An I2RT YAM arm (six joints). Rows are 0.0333 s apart.
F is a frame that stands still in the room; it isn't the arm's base.
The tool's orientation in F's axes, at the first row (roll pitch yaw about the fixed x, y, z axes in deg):
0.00 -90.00 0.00
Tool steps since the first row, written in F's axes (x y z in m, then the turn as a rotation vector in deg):
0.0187 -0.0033 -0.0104 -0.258 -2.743 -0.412
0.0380 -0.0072 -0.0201 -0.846 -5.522 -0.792
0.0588 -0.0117 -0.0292 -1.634 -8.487 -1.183
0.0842 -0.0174 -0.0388 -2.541 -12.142 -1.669
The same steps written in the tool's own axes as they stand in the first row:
-0.0104 -0.0033 -0.0187 -0.412 -2.743 0.258
-0.0201 -0.0072 -0.0380 -0.792 -5.522 0.846
-0.0292 -0.0117 -0.0588 -1.183 -8.487 1.634
-0.0388 -0.0174 -0.0842 -1.669 -12.142 2.541

